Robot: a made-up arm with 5 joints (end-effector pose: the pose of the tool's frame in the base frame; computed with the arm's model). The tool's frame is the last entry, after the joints. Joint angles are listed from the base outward.
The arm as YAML. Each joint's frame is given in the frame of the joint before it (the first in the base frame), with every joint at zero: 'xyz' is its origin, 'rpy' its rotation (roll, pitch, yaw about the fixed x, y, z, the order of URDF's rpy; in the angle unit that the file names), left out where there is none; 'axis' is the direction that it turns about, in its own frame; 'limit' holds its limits. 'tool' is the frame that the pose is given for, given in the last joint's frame.
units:
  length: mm
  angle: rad
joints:
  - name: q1
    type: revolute
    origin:
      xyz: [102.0, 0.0, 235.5]
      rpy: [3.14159, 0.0, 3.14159]
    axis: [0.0, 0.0, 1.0]
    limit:
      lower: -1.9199
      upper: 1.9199
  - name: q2
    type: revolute
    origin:
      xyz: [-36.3, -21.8, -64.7]
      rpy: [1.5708, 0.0, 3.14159]
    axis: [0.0, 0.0, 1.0]
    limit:
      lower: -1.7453
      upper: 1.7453
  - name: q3
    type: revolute
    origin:
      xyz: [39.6, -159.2, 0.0]
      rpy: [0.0, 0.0, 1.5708]
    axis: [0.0, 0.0, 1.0]
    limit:
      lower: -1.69
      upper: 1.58
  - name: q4
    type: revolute
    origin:
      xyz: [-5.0, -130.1, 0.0]
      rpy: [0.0, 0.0, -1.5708]
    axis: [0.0, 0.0, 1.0]
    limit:
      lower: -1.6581
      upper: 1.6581
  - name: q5
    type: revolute
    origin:
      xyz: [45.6, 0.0, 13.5]
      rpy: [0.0, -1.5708, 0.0]
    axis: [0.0, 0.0, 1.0]
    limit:
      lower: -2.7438
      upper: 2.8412
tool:
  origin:
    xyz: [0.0, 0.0, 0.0]
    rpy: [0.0, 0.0, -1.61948]
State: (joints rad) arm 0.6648 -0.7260 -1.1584 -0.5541 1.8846
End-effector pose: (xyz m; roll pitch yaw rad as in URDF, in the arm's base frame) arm 0.0029 0.0672 0.5972 2.2915 -0.2012 0.7322
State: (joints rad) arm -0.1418 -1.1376 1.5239 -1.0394 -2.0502
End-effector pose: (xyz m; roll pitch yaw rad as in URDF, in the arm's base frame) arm 0.1695 0.0013 0.3863 2.2957 0.4117 -1.0883
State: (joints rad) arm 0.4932 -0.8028 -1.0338 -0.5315 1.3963
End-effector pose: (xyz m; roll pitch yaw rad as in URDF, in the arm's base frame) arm -0.0097 0.0506 0.5954 2.3568 0.1590 1.2348
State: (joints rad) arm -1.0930 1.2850 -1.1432 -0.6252 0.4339
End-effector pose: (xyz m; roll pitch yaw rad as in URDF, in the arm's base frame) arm 0.2795 0.3248 0.3148 -2.5203 -0.9623 -2.7659
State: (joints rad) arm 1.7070 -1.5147 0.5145 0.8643 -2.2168
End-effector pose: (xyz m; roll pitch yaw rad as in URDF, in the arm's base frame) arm 0.0950 0.0102 0.4670 1.7469 0.6870 3.1178
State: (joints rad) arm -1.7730 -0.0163 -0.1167 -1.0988 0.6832
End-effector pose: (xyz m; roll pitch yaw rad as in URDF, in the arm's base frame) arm 0.0666 0.2140 0.5252 -2.9355 -0.2711 -2.0313
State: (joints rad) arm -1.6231 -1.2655 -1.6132 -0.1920 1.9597
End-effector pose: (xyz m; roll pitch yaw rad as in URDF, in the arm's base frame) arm 0.1247 -0.2752 0.4180 1.6460 -0.3393 -3.1144
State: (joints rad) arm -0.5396 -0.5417 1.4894 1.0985 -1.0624
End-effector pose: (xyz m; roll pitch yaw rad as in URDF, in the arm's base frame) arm 0.1468 0.0172 0.3137 -0.4322 0.2045 -0.6165
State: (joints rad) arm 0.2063 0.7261 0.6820 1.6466 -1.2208
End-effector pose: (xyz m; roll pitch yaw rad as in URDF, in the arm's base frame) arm 0.2493 -0.0393 0.2614 -1.4798 0.3001 -1.7501
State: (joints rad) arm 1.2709 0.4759 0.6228 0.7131 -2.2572
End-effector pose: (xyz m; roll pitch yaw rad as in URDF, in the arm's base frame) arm 0.1523 -0.1908 0.2657 -0.1803 -0.1608 2.7210
